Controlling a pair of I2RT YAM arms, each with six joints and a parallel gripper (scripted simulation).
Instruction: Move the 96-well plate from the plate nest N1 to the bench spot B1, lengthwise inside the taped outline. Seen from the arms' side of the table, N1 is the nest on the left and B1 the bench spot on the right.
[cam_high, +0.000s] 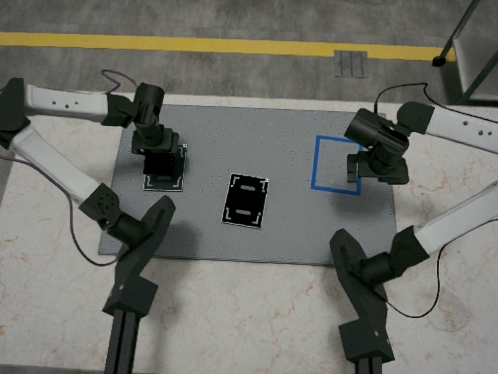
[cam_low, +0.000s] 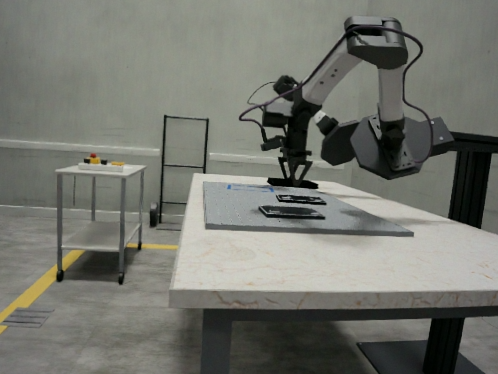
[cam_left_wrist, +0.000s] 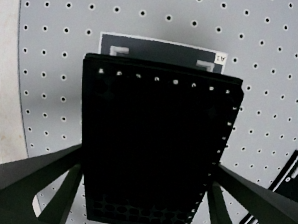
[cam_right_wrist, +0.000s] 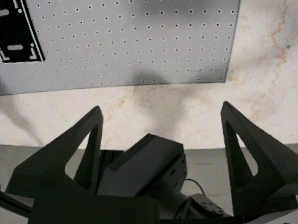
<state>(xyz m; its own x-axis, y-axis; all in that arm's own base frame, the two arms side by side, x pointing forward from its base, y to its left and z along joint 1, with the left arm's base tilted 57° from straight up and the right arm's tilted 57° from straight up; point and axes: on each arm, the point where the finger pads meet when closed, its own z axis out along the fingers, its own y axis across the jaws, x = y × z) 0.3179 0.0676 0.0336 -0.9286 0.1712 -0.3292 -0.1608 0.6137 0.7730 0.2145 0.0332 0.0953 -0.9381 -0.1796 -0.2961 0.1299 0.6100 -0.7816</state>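
Right now the black nest is 7 cm behind my left hand, 27 cm to the right of it and 9 cm below it. From my left hand the other things lie so: nest N1: 9 cm below; then grey perforated board: 1 cm ahead, 28 cm to the right, 10 cm below; then black 96-well plate: right at my left hand.
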